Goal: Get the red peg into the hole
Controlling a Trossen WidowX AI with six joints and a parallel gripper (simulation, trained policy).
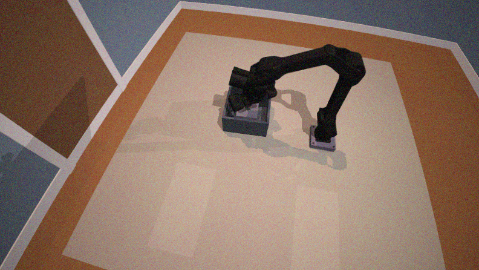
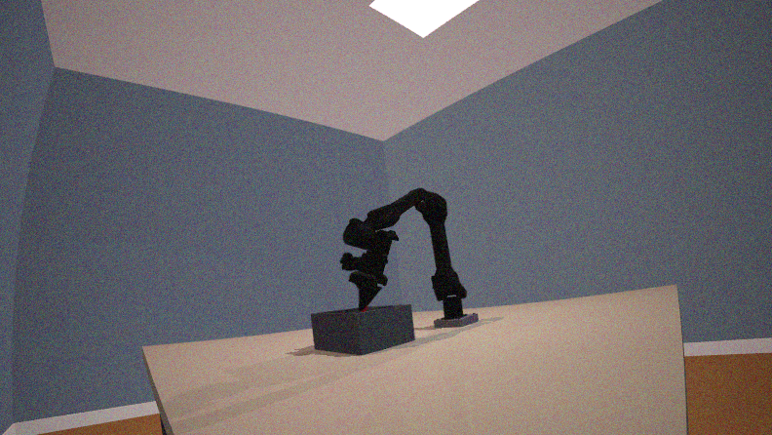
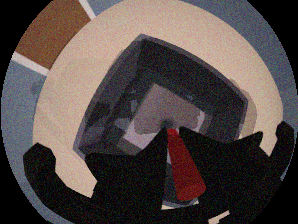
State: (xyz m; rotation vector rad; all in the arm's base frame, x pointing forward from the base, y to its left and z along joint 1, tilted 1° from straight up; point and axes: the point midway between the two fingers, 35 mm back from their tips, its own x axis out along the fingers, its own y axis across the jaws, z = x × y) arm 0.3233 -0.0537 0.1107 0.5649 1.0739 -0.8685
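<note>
Right now my gripper tip is 5 cm above the pale plate. Round my gripper tip: red peg: 1 cm behind, 1 cm to the left, 3 cm above; then dark grey box: 7 cm below.
</note>
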